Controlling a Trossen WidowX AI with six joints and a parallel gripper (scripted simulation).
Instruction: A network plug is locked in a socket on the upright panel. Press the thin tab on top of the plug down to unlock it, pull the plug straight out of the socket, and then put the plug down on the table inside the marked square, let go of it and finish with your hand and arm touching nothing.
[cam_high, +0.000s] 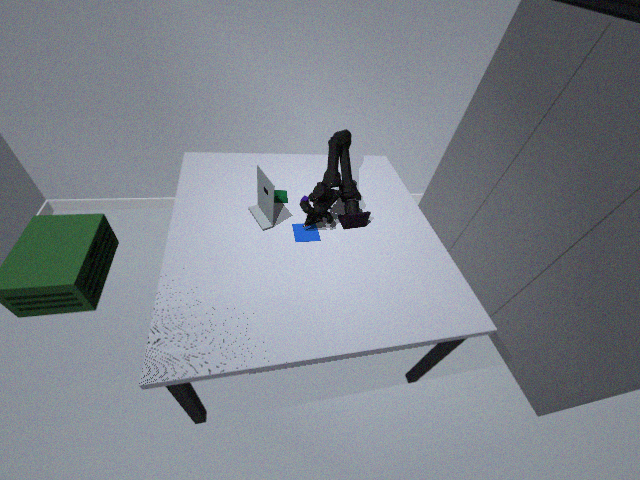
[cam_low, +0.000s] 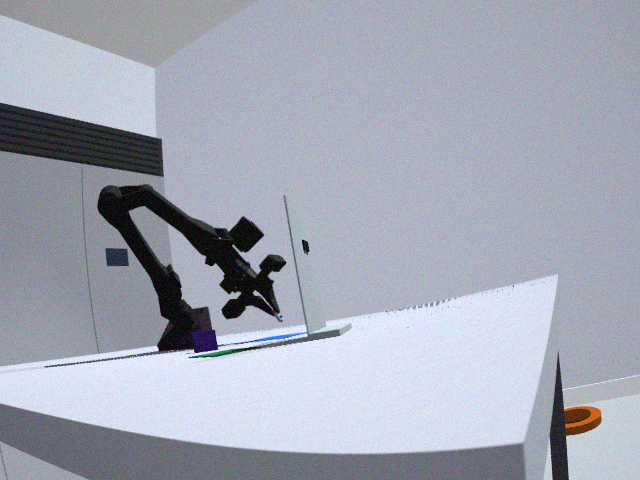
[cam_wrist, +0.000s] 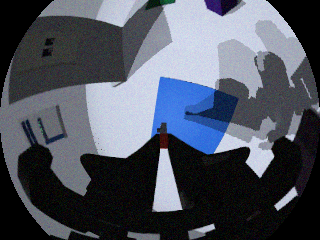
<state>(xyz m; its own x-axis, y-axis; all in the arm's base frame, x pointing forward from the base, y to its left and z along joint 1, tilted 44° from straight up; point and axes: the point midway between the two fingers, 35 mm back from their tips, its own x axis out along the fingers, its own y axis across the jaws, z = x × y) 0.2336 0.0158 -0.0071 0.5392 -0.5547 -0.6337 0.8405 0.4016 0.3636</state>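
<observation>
My gripper tip is 5 cm above the blue marked square and 1 cm past it. From my gripper tip the other things lie so: grey panel 16 cm ahead, 14 cm to the right, 6 cm above; network plug right at my gripper tip.
</observation>
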